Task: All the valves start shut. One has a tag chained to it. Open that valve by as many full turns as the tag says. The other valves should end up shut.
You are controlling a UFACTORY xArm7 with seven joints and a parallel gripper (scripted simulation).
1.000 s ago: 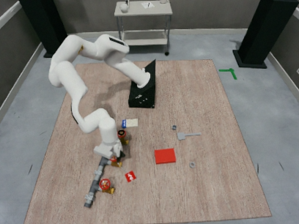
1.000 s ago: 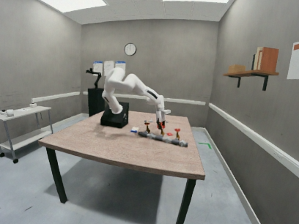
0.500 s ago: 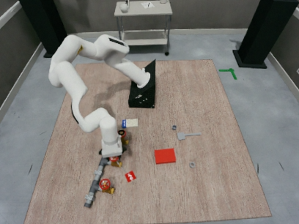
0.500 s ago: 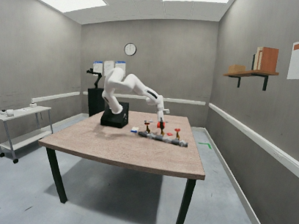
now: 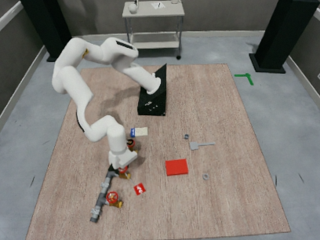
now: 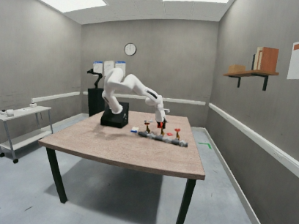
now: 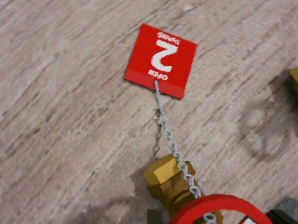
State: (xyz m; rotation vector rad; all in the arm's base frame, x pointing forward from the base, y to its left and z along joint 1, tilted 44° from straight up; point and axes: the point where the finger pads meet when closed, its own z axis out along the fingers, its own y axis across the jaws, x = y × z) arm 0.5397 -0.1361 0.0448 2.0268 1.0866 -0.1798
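Now: hand 10 cm above the red square tag, 9 cm to the right of it and 7 cm short of it. Round my hand: grey key-shaped tool 43 cm to the left, 21 cm behind, 10 cm below; then white card 28 cm behind, 10 cm below, 5 cm to the left; then red block 29 cm to the left, 9 cm below, 6 cm behind.
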